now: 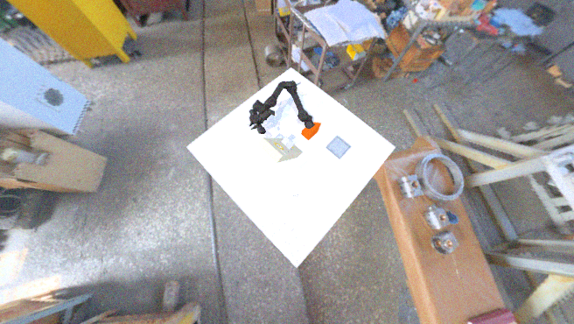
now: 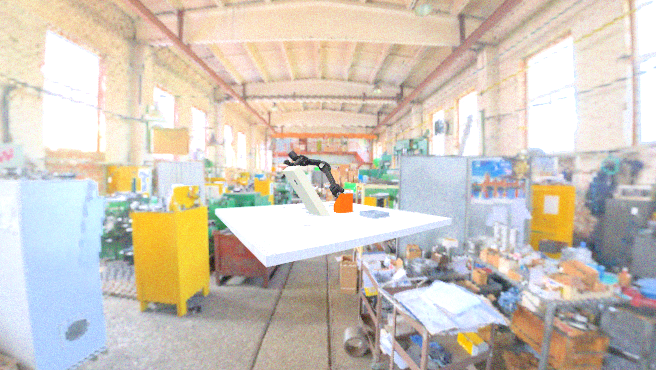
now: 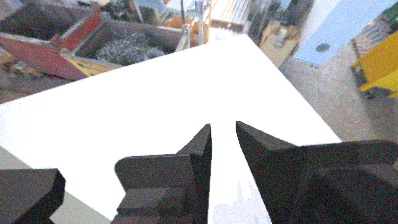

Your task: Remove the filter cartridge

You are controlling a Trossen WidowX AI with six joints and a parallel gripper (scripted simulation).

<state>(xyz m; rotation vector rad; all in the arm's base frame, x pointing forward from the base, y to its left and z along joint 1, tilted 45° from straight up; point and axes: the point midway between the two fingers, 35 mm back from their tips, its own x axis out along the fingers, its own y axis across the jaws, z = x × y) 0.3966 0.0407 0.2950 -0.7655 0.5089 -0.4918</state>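
Now: gripper tip 240 mm to the right of the round filter cartridge, 70 mm past it and 10 mm above it. Also, from my gripper tip: grey tray (550 mm behind, 460 mm to the left, 260 mm below); then cream service panel (230 mm to the left, 110 mm behind, 80 mm below).
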